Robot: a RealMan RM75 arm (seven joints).
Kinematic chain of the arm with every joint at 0, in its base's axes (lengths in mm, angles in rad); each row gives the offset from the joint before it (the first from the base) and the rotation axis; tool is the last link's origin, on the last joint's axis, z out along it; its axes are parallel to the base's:
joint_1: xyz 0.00 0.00 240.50 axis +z
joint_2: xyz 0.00 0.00 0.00 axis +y
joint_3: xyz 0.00 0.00 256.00 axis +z
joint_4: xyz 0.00 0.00 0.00 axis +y
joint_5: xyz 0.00 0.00 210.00 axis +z
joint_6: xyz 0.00 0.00 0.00 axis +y
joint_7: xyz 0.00 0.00 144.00 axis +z
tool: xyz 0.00 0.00 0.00
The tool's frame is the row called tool.
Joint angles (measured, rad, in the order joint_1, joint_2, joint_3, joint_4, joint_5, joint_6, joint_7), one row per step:
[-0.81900, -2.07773, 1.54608, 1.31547, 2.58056, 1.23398, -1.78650]
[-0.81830, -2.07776, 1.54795, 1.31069, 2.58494, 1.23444, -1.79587]
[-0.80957, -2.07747, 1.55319, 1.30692, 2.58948, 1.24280, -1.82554]
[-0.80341, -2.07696, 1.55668, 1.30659, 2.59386, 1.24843, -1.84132]
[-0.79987, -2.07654, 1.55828, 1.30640, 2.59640, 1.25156, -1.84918]
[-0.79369, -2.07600, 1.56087, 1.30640, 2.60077, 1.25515, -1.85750]
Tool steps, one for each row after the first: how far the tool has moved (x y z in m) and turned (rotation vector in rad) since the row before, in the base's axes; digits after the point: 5 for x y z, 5 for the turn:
[-0.00193, 0.00006, -0.00062, 0.00165, 0.00238, 0.01172]
[-0.00565, -0.00178, -0.00123, 0.00027, -0.00051, 0.03837]
[-0.00352, -0.00113, -0.00036, 0.00097, 0.00220, 0.02049]
[-0.00205, -0.00057, -0.00008, 0.00070, 0.00162, 0.01089]
[-0.00327, -0.00084, -0.00008, 0.00107, 0.00385, 0.01329]

